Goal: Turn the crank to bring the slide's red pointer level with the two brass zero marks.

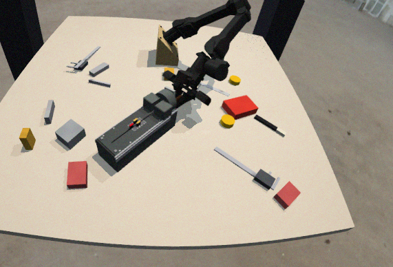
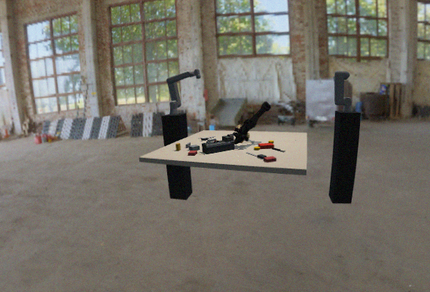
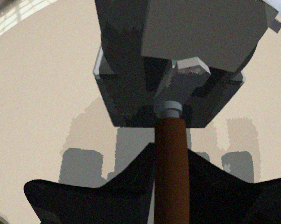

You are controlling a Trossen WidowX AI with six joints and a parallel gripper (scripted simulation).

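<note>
Right now the brown handle is 3 cm above my gripper tip, 1 cm to the left of it and 1 cm behind it. The rest, counted from my gripper tip: crank 4 cm above; then grey bar 19 cm to the left, 15 cm behind, 3 cm below; then red pointer 14 cm to the right, 12 cm ahead, 5 cm above.
</note>
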